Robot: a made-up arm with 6 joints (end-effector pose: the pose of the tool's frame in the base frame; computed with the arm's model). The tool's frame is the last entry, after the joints. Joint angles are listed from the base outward.
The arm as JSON. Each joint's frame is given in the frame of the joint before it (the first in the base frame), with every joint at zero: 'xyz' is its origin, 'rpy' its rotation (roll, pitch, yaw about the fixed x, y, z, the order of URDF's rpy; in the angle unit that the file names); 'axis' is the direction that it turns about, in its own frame. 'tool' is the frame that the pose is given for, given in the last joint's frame.
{
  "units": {
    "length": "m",
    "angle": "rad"
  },
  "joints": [
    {
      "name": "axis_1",
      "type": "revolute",
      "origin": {
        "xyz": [
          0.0,
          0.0,
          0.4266
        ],
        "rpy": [
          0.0,
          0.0,
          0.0
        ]
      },
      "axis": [
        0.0,
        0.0,
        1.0
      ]
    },
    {
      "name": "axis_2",
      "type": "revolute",
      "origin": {
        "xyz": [
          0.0,
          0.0,
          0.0
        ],
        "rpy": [
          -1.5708,
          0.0,
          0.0
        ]
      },
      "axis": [
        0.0,
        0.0,
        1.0
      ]
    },
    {
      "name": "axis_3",
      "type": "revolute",
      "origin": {
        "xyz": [
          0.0,
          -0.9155,
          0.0
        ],
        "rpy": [
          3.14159,
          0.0,
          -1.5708
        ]
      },
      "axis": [
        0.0,
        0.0,
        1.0
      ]
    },
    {
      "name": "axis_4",
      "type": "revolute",
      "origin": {
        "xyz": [
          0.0,
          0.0,
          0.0
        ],
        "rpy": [
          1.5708,
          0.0,
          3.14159
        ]
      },
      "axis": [
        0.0,
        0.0,
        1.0
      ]
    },
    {
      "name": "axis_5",
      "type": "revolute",
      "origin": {
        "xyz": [
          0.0,
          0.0,
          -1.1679
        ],
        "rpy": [
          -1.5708,
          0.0,
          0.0
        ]
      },
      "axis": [
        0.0,
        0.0,
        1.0
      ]
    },
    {
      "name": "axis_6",
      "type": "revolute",
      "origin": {
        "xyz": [
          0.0,
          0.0,
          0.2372
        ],
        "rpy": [
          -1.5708,
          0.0,
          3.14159
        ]
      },
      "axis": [
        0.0,
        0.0,
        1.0
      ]
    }
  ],
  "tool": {
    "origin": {
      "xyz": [
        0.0,
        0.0,
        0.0
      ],
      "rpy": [
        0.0,
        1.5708,
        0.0
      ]
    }
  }
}
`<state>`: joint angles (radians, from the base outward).
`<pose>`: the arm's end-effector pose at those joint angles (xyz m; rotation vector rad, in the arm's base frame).
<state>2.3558 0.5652 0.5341 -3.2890 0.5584 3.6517</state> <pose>-1.3384 1.0075 1.1982 -0.8608 -0.1435 2.4310</pose>
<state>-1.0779 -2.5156 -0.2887 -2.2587 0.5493 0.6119</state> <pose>-0.3896 1.0435 0.7219 0.4016 -1.9519 0.7559</pose>
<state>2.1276 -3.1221 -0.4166 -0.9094 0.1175 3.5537</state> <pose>0.6508 -0.7697 0.1743 0.2570 -0.5342 -0.8059</pose>
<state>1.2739 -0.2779 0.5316 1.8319 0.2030 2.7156</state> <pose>0.0551 0.3895 2.3106 1.7169 0.7127 1.7107</pose>
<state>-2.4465 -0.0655 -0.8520 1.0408 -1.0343 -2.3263</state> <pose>-0.7756 -0.4906 0.6580 -0.7686 0.5143 2.1541</pose>
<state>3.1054 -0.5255 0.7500 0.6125 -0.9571 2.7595</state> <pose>0.2567 0.1849 2.3756 -0.7109 -2.6405 0.1263</pose>
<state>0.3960 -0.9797 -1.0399 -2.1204 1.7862 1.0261</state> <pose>0.3152 0.2661 0.6646 0.6582 0.1733 -1.4993</pose>
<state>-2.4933 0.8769 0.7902 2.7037 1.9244 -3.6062</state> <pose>-1.3657 -1.3040 1.0112 2.5463 0.0943 -1.3365</pose>
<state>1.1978 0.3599 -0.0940 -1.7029 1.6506 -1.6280</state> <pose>0.4333 1.1931 0.5600 2.6757 -0.6631 -0.2528</pose>
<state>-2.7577 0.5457 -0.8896 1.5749 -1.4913 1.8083</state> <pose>-0.8044 -0.3260 0.0840 0.8632 1.4311 1.5040</pose>
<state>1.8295 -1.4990 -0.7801 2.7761 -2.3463 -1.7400</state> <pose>-0.1911 -0.1438 1.3252 1.2980 -0.7950 -0.8219</pose>
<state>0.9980 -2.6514 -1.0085 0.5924 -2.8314 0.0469</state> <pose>-0.1854 -0.6506 0.7742 -0.2501 1.1832 0.4087</pose>
